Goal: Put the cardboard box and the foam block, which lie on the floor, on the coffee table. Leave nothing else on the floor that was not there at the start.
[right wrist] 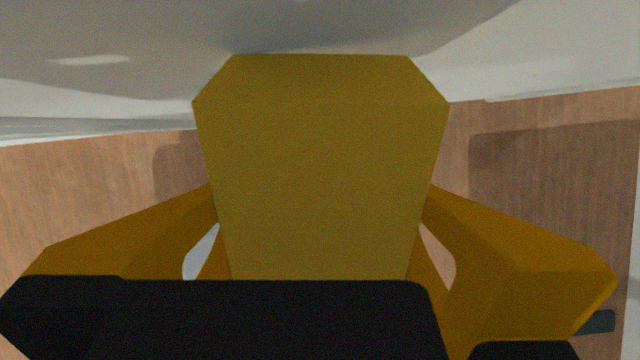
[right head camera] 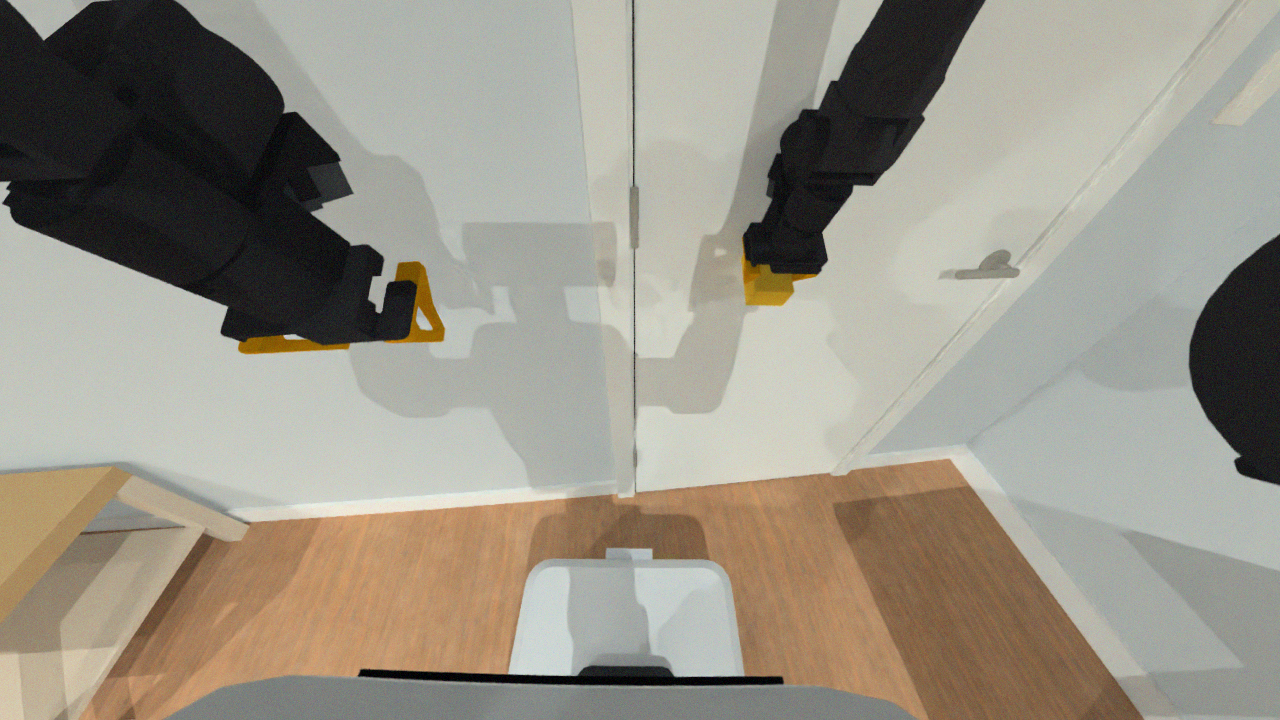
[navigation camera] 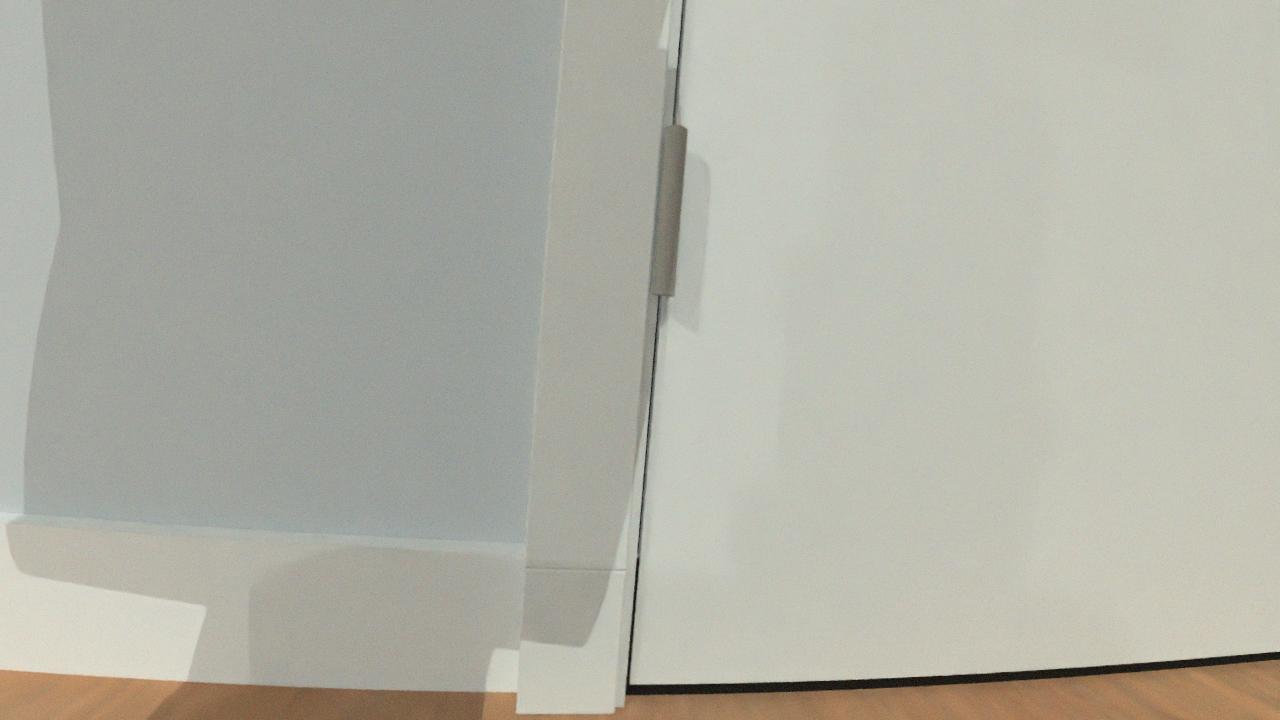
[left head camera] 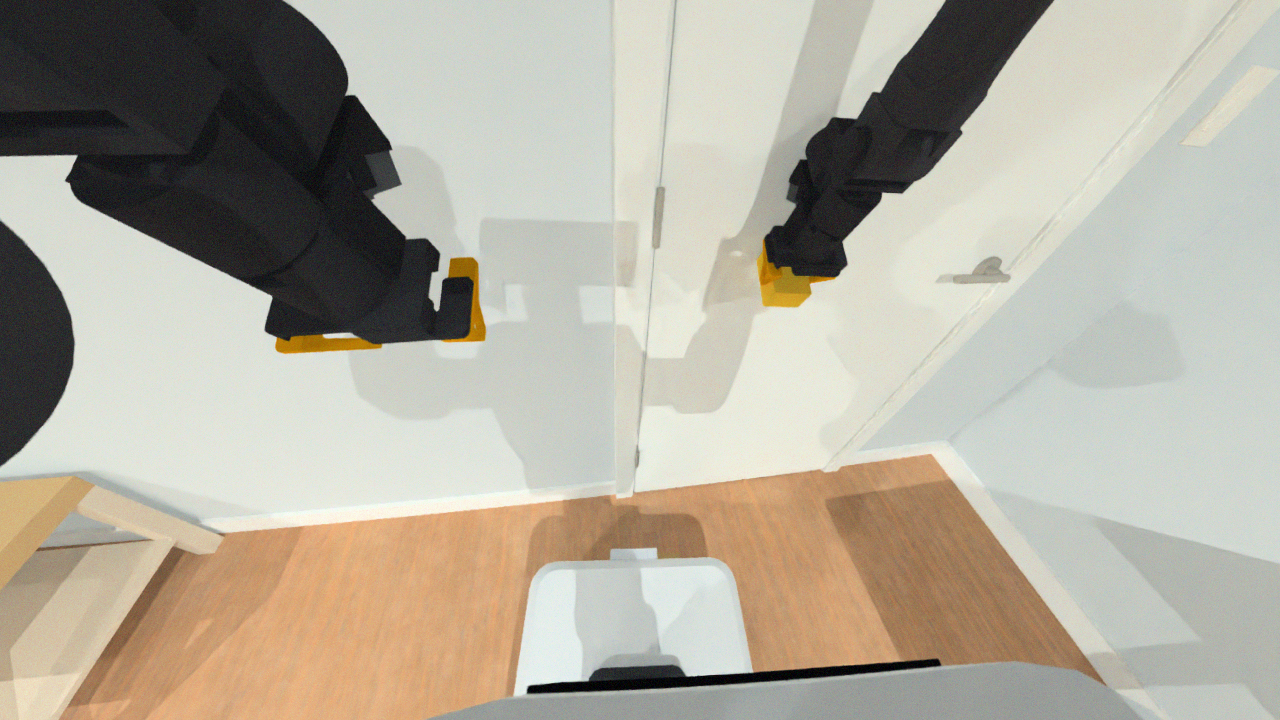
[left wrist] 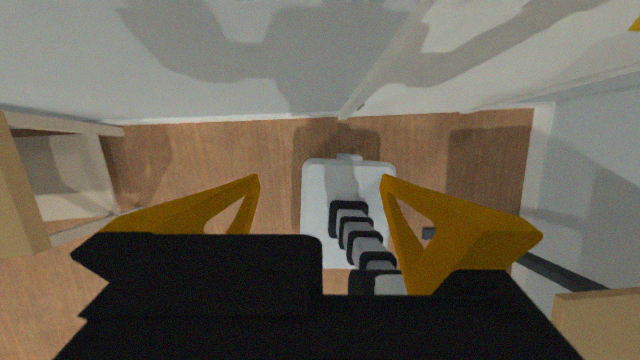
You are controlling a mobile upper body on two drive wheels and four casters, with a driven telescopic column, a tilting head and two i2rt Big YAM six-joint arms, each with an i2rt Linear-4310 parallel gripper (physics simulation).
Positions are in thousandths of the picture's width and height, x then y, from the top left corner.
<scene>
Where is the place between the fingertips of the left gripper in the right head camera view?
309, 470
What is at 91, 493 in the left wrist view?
A coffee table.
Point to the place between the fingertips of the left gripper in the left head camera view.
338, 469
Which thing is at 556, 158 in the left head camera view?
A white door.
</scene>
